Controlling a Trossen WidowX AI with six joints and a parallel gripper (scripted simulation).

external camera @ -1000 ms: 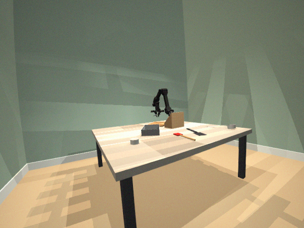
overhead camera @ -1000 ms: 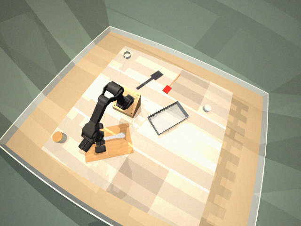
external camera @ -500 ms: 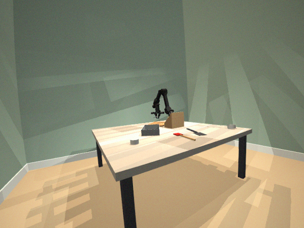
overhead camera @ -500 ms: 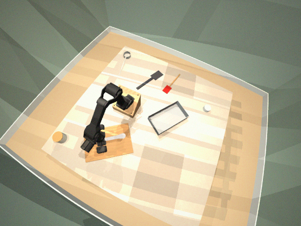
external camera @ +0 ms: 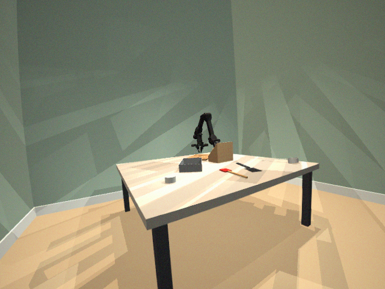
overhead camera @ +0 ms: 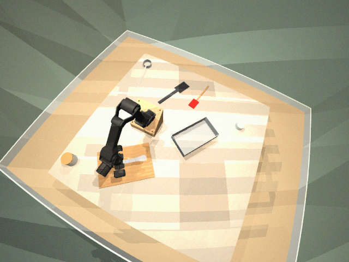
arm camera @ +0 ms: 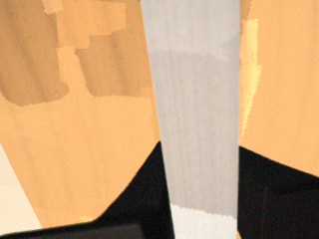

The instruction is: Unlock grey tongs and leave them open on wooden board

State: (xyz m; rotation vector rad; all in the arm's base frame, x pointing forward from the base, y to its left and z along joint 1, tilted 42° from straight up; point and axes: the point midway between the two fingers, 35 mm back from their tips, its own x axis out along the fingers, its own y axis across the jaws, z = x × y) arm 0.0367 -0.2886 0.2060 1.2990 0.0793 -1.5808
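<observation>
Now: gripper tip 50 mm above the wooden board and 10 mm to the right of it. From my gripper tip the other things lie so: black spatula: 710 mm to the left, 50 mm below, 50 mm behind; roasting tin: 440 mm to the left, 290 mm ahead, 30 mm below; cork cylinder: 320 mm behind, 190 mm to the right, 20 mm below.
</observation>
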